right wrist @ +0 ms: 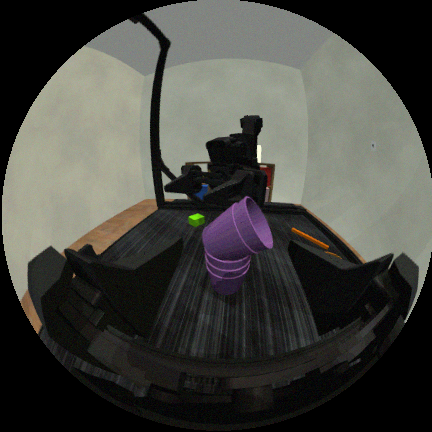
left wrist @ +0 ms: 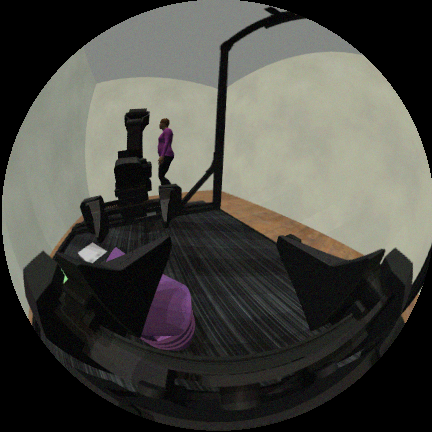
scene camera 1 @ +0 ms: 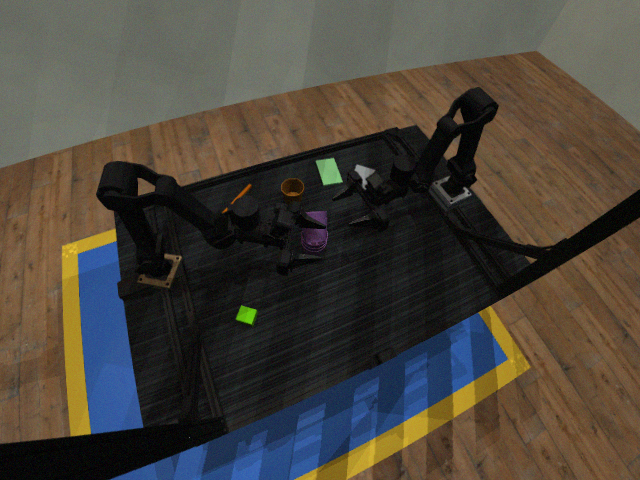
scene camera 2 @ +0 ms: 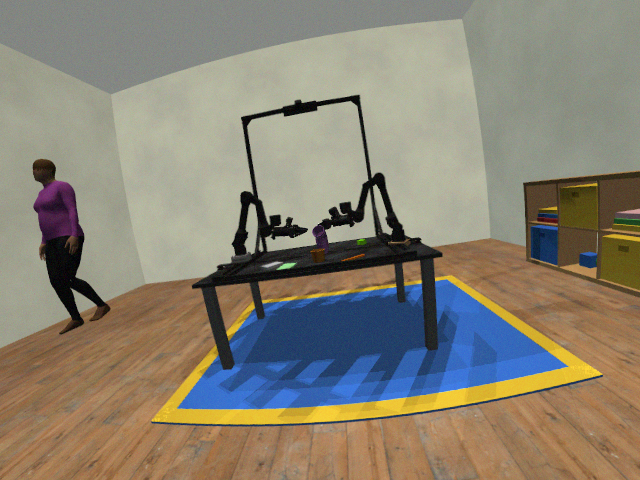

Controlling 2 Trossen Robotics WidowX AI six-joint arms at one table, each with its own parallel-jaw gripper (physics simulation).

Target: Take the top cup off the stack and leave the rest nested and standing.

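Places are measured from the left arm's base along level axes (x ahead, y left, z up), in centimetres.
Pixels of known places: left gripper, fingertip midpoint: (right wrist: 180,192) (left wrist: 224,241) (scene camera 1: 323,242) (scene camera 2: 321,223); right gripper, fingertip midpoint: (right wrist: 237,244) (left wrist: 131,232) (scene camera 1: 340,212) (scene camera 2: 307,230); left arm's base, origin of the base link: (scene camera 1: 159,268) (scene camera 2: 399,240); right arm's base, origin of the base link: (scene camera 1: 452,188) (scene camera 2: 240,254).
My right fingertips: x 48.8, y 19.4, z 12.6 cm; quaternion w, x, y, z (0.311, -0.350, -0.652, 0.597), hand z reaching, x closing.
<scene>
Ahead of a thing's pixels: the offset from my right fingertips to its top centre.
Nested purple cups stand upright as the lower stack {dz -9.3, dx -6.5, dy -4.8 cm} (scene camera 1: 314,241) (scene camera 2: 323,244) (right wrist: 227,282). On its top, purple cups with two visible rims (scene camera 1: 316,219) (right wrist: 225,231) lean steeply, mouth toward the back in scene camera 1; they also show in the left wrist view (left wrist: 172,302), partly hidden by a finger. My left gripper (scene camera 1: 323,242) (left wrist: 224,241) is open and empty; one finger passes over the leaning cups in scene camera 1. My right gripper (scene camera 1: 341,211) (right wrist: 237,244) is open and empty, to the right of the cups in scene camera 1, apart from them.
An orange cup {dz -9.4, dx -16.1, dy +13.7 cm} (scene camera 1: 292,187) (scene camera 2: 317,255) stands behind the stack in scene camera 1. An orange stick {dz -14.4, dx -34.1, dy +10.0 cm} (scene camera 1: 240,196) (right wrist: 310,238), a pale green sheet {dz -14.4, dx -5.2, dy +27.8 cm} (scene camera 1: 329,171) and a white piece {dz -14.0, dx +7.0, dy +26.7 cm} (scene camera 1: 363,173) (left wrist: 92,252) lie toward the back. A green block {dz -12.7, dx -20.8, dy -28.1 cm} (scene camera 1: 246,315) (right wrist: 196,219) is front left.
</scene>
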